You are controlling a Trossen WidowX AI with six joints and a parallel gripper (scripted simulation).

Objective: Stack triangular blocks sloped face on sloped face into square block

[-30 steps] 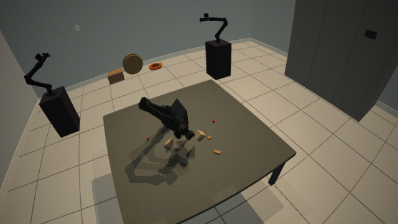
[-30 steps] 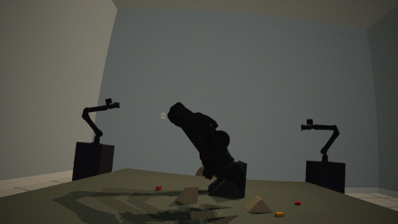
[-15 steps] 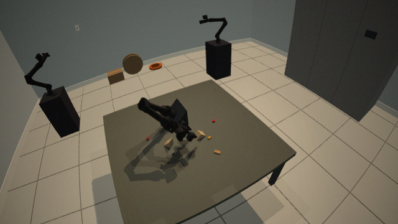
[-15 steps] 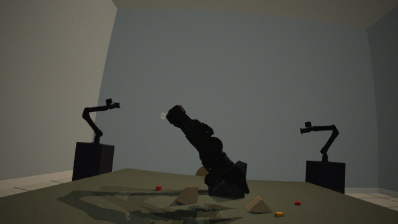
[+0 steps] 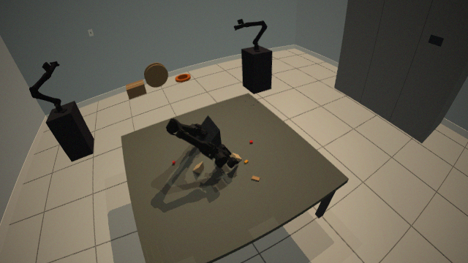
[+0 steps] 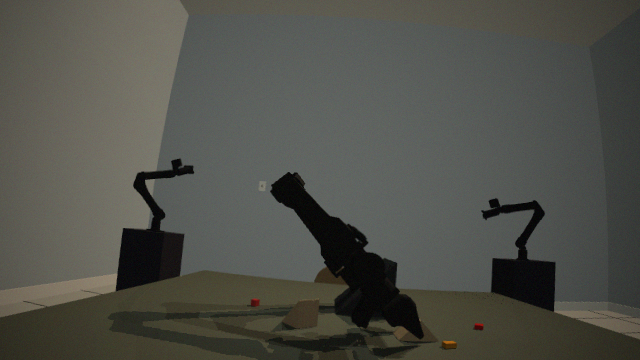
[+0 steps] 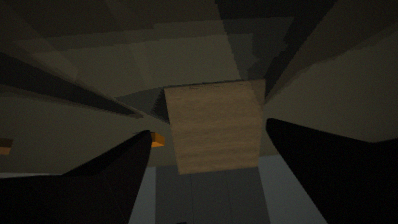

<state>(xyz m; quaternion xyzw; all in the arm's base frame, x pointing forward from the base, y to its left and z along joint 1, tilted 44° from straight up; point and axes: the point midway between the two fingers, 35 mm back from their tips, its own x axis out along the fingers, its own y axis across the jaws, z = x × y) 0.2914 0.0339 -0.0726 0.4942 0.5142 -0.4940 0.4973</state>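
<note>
Now: gripper tip 60 mm short of the orange cube, 50 mm to the right of it and 10 mm above it. Round my gripper tip: triangular block 10 mm above; then red cube 380 mm to the right, 180 mm behind, 10 mm below; then tan piece 210 mm ahead, 30 mm to the left, 10 mm below.
</note>
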